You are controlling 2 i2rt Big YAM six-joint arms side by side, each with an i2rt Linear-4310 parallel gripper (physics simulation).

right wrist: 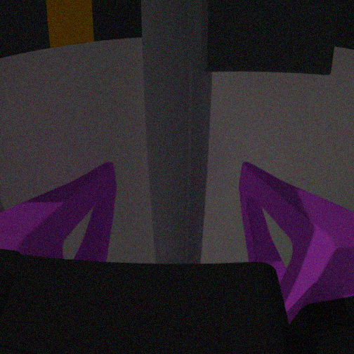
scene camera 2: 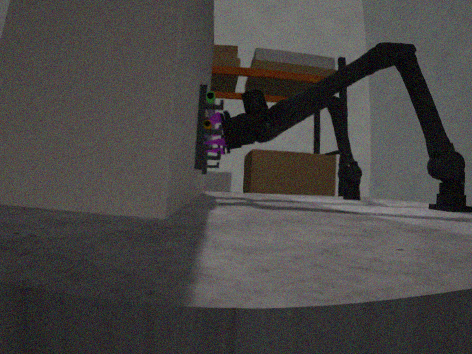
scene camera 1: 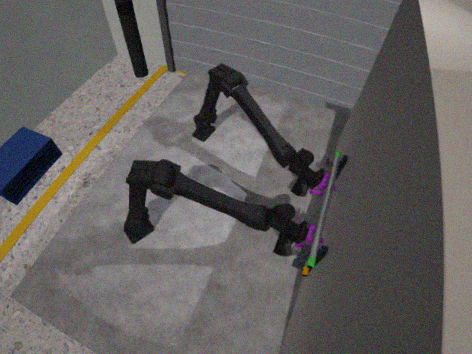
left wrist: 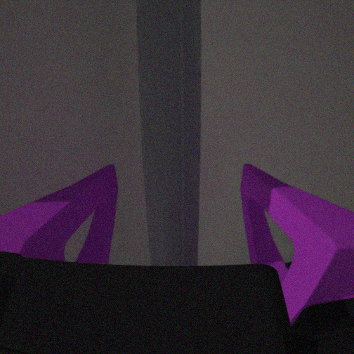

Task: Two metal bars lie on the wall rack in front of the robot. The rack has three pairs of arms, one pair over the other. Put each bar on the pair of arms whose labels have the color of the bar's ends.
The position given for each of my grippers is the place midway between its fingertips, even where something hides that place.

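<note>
My left gripper [scene camera 2: 201,134] is visible, also in the left wrist view as my left gripper [left wrist: 178,176]. My right gripper [right wrist: 177,173] is visible. The green-ended metal bar [scene camera 1: 311,260] is visible; in the left wrist view the green-ended metal bar is out of frame. I see the orange-ended bar [left wrist: 168,46], [right wrist: 177,93]. I also see the wall panel [scene camera 1: 390,272], [right wrist: 77,106], [scene camera 2: 106,106], [left wrist: 269,83].
</note>
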